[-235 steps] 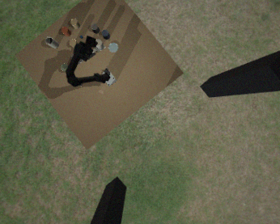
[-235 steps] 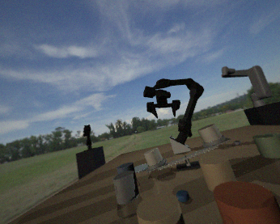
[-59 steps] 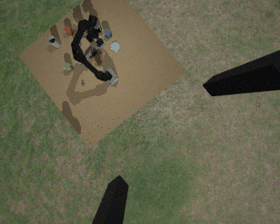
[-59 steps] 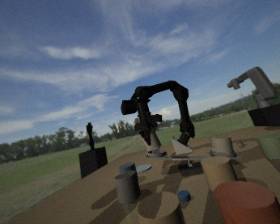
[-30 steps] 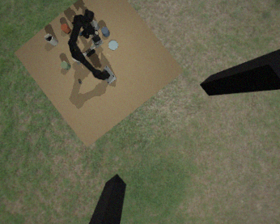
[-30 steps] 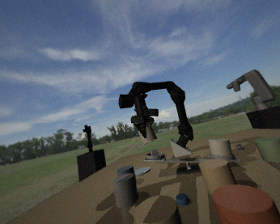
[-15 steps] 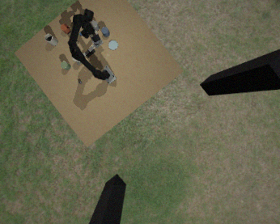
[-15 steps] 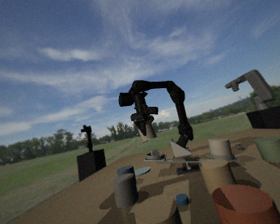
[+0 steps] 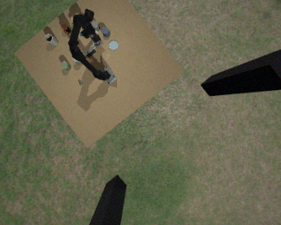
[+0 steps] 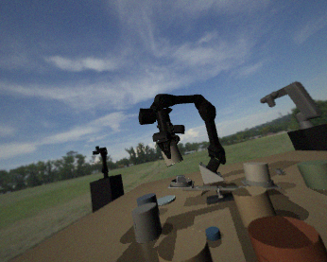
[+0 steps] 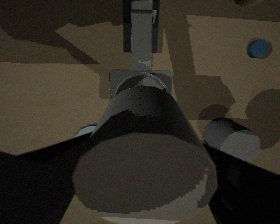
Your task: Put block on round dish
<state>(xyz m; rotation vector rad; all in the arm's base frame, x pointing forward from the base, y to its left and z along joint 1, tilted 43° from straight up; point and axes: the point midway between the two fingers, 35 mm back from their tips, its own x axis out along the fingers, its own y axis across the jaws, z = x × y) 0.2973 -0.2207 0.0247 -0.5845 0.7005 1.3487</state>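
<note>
Now: the grey block 1 cm to the left of my gripper tip and 8 cm below it. The rest, counted from my gripper tip: grey cylinder: 18 cm ahead, 9 cm to the right, 14 cm below; then small blue disc: 22 cm ahead, 9 cm to the left, 17 cm below; then round pale blue dish: 9 cm behind, 10 cm to the right, 17 cm below.
</note>
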